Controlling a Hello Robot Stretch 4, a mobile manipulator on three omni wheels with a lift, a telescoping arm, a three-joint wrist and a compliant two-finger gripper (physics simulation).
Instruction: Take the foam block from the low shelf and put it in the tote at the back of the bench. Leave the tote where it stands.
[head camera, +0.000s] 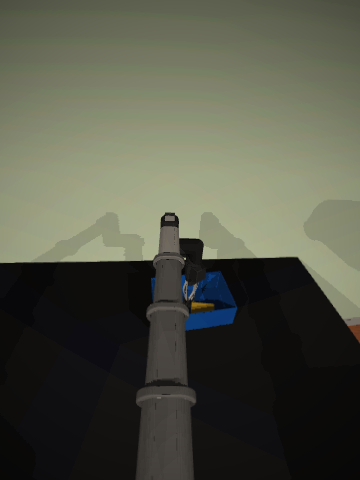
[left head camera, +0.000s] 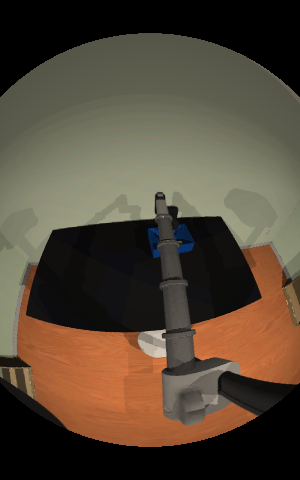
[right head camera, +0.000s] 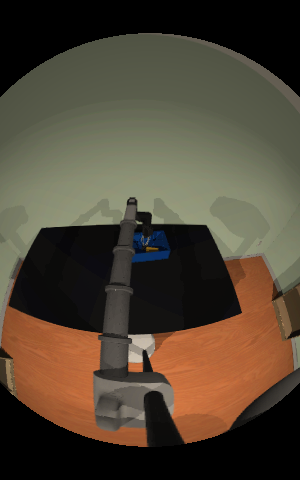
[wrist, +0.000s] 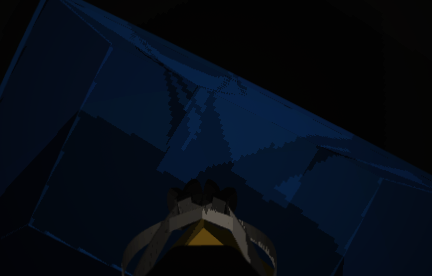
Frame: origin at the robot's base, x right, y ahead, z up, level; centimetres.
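Seen in the pictures: gripper, fingertip midpoint: (right head camera: 144, 248) (wrist: 200, 194); robot's base, origin of the base link: (left head camera: 157, 337) (right head camera: 134, 342).
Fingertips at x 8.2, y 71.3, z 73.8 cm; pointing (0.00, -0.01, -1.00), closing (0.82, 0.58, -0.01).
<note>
Offsets run from my fingertips to a thing's top centre. Level surfaces: height alone.
The blue tote @(dx +0.9, dy -0.4, dz +9.7 cm) (head camera: 212, 320) (left head camera: 187, 248) (right head camera: 152, 256) (wrist: 280, 112) stands upright at the back of the black bench @(dz -0.3 cm) (head camera: 240, 400) (left head camera: 100, 280) (right head camera: 182, 295). The yellow foam block @(dx +5.3, dy -4.5, dz +4.5 cm) (head camera: 203, 306) (left head camera: 179, 242) (right head camera: 152, 249) (wrist: 204, 238) lies low inside the tote, near its front wall. My gripper (head camera: 189, 301) (right head camera: 144, 248) (wrist: 200, 194) reaches down into the tote; its fingertips are together with nothing between them. In the wrist view the fingers and the gripper's dark body hide most of the block. The arm hides the fingers in the left head view. The low shelf is not identifiable in these views.
The extended arm (head camera: 167, 350) (left head camera: 175, 300) (right head camera: 117, 300) passes over the bench and hides the tote's left part in the head view. A pale wall (head camera: 180, 125) rises behind the bench. A white round object (left head camera: 152, 344) (right head camera: 142, 348) shows at the bench's front edge.
</note>
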